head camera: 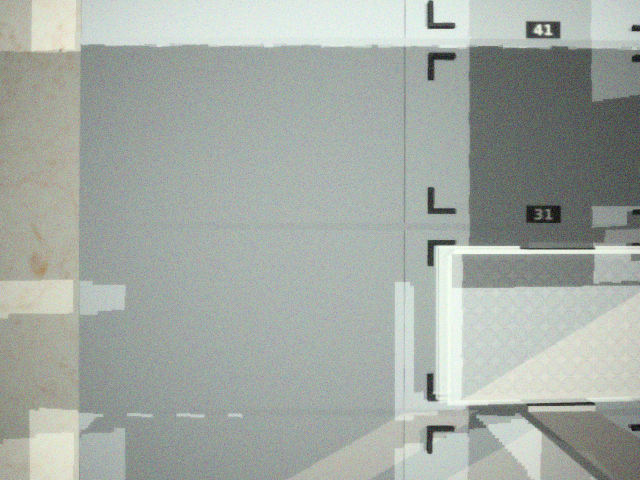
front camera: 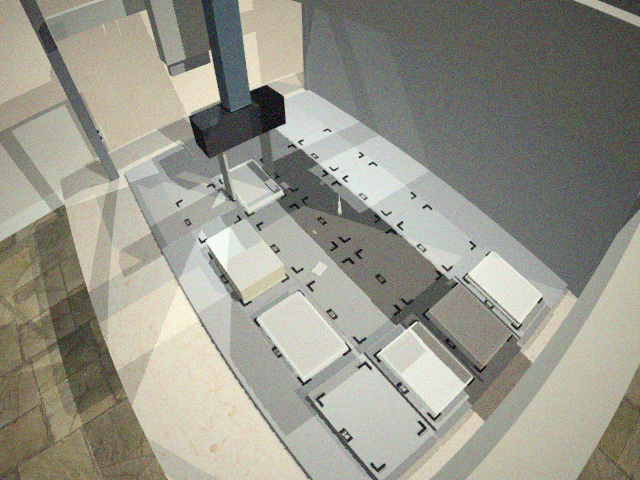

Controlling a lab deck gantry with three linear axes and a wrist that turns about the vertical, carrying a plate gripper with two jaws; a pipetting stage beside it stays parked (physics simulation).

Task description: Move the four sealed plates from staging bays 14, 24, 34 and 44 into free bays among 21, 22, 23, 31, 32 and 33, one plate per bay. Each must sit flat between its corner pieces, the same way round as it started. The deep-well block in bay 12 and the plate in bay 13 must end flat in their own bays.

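Frame: origin at the robot's base, x ahead, y left, z up, level; millimetres.
Where they show: gripper, between the fingertips: [head camera: 551,323] [front camera: 250,184]; robot's base, origin of its link: [front camera: 177,203].
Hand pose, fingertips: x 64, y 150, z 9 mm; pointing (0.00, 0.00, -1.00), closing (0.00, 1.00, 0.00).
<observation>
Each offset is from my fingertips to the centre of the thing. "*": to the spot under its first point.
My gripper [front camera: 251,187] [head camera: 560,326] is low over bay 21, its jaws shut on opposite long sides of a sealed plate {dx +0, dy +0, dz +1 mm} [front camera: 254,178] [head camera: 527,351]. The plate looks level and lined up with the corner pieces; whether it touches the deck I cannot tell. Its right part is outside the head view. Sealed plates lie in bay 24 {* dx +525, dy -7, dz +20 mm} [front camera: 439,384], bay 34 {* dx +495, dy +101, dz +20 mm} [front camera: 470,325] and bay 44 {* dx +491, dy +208, dz +20 mm} [front camera: 504,286]. Bay 14 {* dx +492, dy -104, dz +5 mm} [front camera: 372,413] is vacant. The deep-well block {dx +164, dy -107, dz +12 mm} [front camera: 242,263] sits flat in bay 12, and another plate {dx +328, dy -107, dz -2 mm} [front camera: 302,335] lies flat in bay 13.
Label 31 {* dx +0, dy +62, dz -9 mm} [head camera: 542,213] and label 41 {* dx +0, dy +168, dz -9 mm} [head camera: 542,29] show above the held plate in the head view. A small white square {* dx +247, dy -9, dz -8 mm} [front camera: 319,268] and a slim white piece {dx +154, dy +113, dz -6 mm} [front camera: 339,205] lie on the deck. A dark upright post [front camera: 77,93] stands at the left.
</observation>
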